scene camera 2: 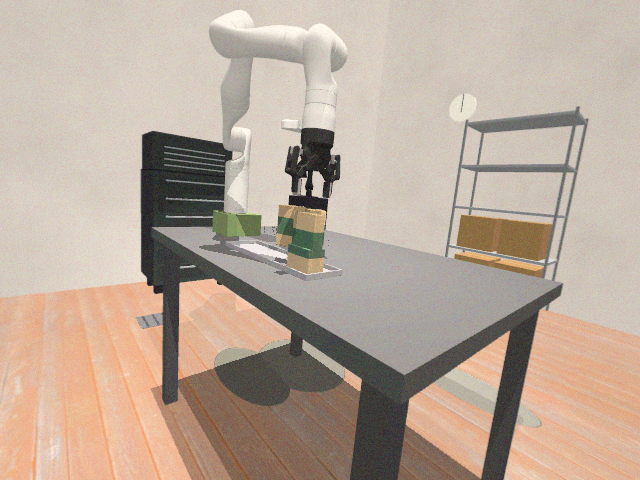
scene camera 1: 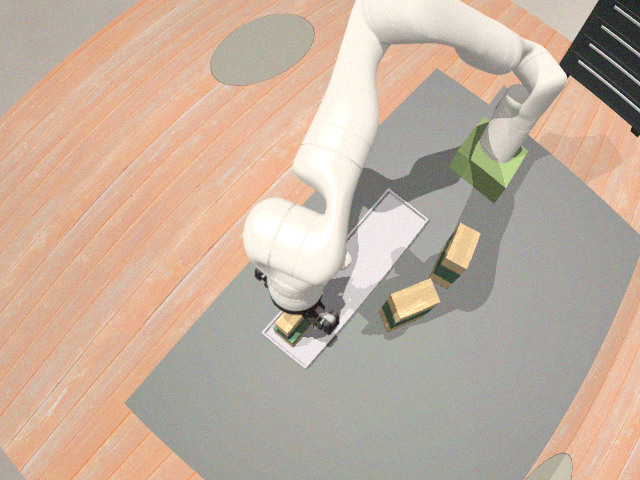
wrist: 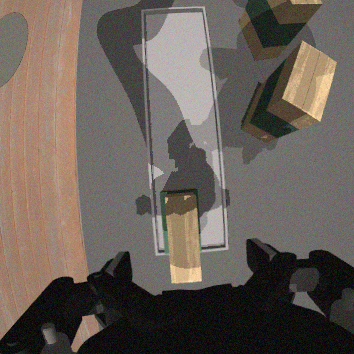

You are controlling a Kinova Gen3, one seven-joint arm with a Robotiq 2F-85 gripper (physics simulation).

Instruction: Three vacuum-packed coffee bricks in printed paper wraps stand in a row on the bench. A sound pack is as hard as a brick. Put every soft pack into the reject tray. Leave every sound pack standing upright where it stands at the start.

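Places are measured from the arm's base along level axes (x ahead, y left, z up), in centimetres.
Where they show: gripper, fingertip midpoint: point(scene camera 2: 311, 196) point(wrist: 188, 258); arm's base, origin of the base link: point(scene camera 2: 235, 212) point(scene camera 1: 497, 146).
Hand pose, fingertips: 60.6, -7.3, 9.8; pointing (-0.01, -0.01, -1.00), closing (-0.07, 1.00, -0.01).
Each offset is from my fingertips to the centre of the thing, as dx, dy, dz. Level surfaces: height alone.
One coffee pack {-0.2, -0.3, -10.9} point(scene camera 1: 290, 323) point(scene camera 2: 306, 248) point(wrist: 184, 235) with a green band stands upright inside the near end of the long pale reject tray {-15.2, +0.5, -19.0} point(scene camera 1: 382, 232) point(scene camera 2: 256, 249) point(wrist: 180, 40). My gripper point(scene camera 2: 311, 193) point(wrist: 188, 258) is open and empty above this pack, with its fingers wide apart on either side. A second pack {-15.5, +15.0, -5.2} point(scene camera 1: 416, 299) point(wrist: 310, 82) stands upright on the bench beside the tray. A third pack {-30.5, +14.8, -11.2} point(scene camera 1: 462, 248) point(wrist: 280, 25) stands upright farther toward the arm's base. In scene camera 2, the front pack hides much of what stands behind it.
The arm's green base block point(scene camera 1: 491, 173) point(scene camera 2: 235, 224) stands beyond the tray's far end. A black drawer cabinet point(scene camera 1: 607, 62) point(scene camera 2: 180, 191) stands behind the grey bench {dz -18.2} point(scene camera 1: 361, 413) point(scene camera 2: 439, 299). A metal shelf rack point(scene camera 2: 458, 180) with brown boxes stands by the wall.
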